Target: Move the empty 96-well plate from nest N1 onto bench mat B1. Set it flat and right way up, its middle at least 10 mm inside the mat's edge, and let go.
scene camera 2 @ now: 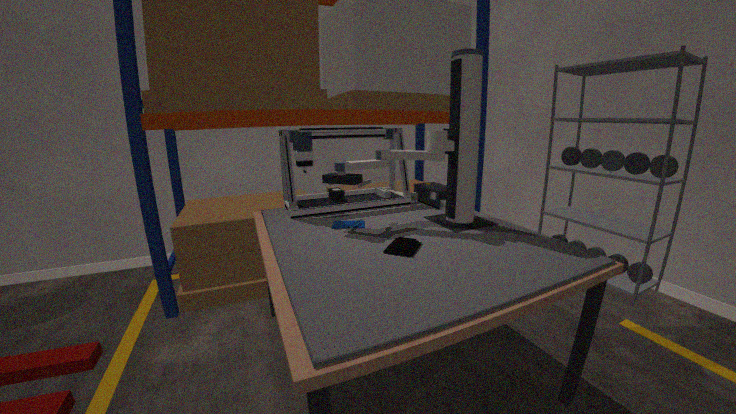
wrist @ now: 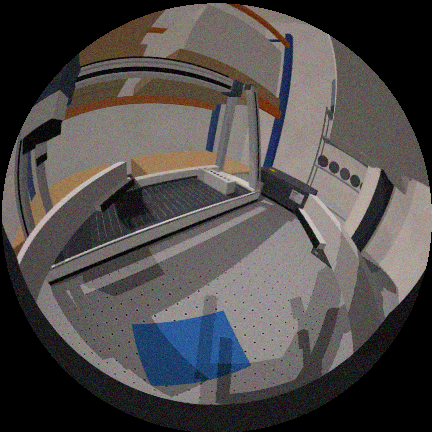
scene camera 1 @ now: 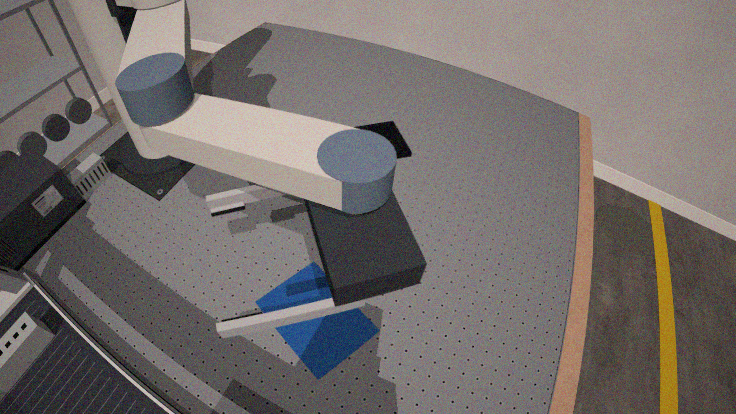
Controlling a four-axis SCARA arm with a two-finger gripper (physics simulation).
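Pixels of known places: gripper, fingertip midpoint: [wrist: 216, 182] [scene camera 1: 211, 260]; arm's base, origin of the base link: [scene camera 2: 459, 222].
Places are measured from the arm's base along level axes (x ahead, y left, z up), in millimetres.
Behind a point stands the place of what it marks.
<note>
A blue bench mat B1 [scene camera 1: 329, 337] {z 15, x 619, y -221 mm} [scene camera 2: 348, 224] {z 15, x 586, y -196 mm} [wrist: 175, 347] {z 15, x 594, y -218 mm} lies on the bench. In the scene camera 1 view, one finger crosses in front of it. No plate shows on the visible part of the mat. A flat black shape [scene camera 1: 397, 138] {z 39, x 541, y 238 mm} [scene camera 2: 402, 247] {z 41, x 517, y 265 mm}, apparently nest N1, lies on the bench; the arm hides most of it in the scene camera 1 view. Whether the plate sits in it cannot be told. My gripper [scene camera 1: 215, 266] {z 238, x 507, y -270 mm} [wrist: 216, 182] {z 238, x 507, y -270 mm} is open, its long fingers wide apart with nothing between them. It hangs high above the bench near the mat.
A gantry frame [scene camera 2: 286, 169] {z 290, x 845, y -518 mm} [wrist: 150, 238] {z 29, x 507, y -450 mm} with a dark deck stands along the bench's edge beyond the mat. A dark box [scene camera 1: 36, 216] {z 79, x -35, y -355 mm} [wrist: 287, 189] {z 97, x -35, y -363 mm} stands between it and the arm's column [scene camera 2: 470, 133] {z 489, x 25, y 71 mm}. A wooden edge [scene camera 1: 584, 231] {z 0, x 1025, y 223 mm} borders the bench.
</note>
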